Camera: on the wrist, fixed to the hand. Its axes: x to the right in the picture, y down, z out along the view.
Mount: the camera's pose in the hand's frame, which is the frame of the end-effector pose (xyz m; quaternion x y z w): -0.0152 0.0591 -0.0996 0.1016 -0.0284 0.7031 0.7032
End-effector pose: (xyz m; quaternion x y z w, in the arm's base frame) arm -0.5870 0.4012 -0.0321 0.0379 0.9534 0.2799 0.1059
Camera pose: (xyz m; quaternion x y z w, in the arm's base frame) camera -0.5936 0.3965 0.0844 -0.7157 -0.6692 -0.1733 0.0991
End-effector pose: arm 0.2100 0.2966 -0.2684 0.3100 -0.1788 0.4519 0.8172
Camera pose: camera 0.1530 0.3772 -0.3308 0.1881 -0.3210 0.9017 0.2203
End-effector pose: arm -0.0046 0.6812 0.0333 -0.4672 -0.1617 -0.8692 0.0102
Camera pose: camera -0.0666 0.5942 -0.0140 -0.4659 0.1262 -0.5744 0.6612
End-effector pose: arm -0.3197 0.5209 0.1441 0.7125 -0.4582 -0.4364 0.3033
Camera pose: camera -0.2561 0.5147 0.2418 0.1973 -0.8761 -0.0673 0.4347
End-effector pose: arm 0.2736 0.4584 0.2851 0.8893 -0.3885 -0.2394 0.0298
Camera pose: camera 0.2695 0.4147 0.3934 0.3484 -0.9236 -0.1332 0.0879
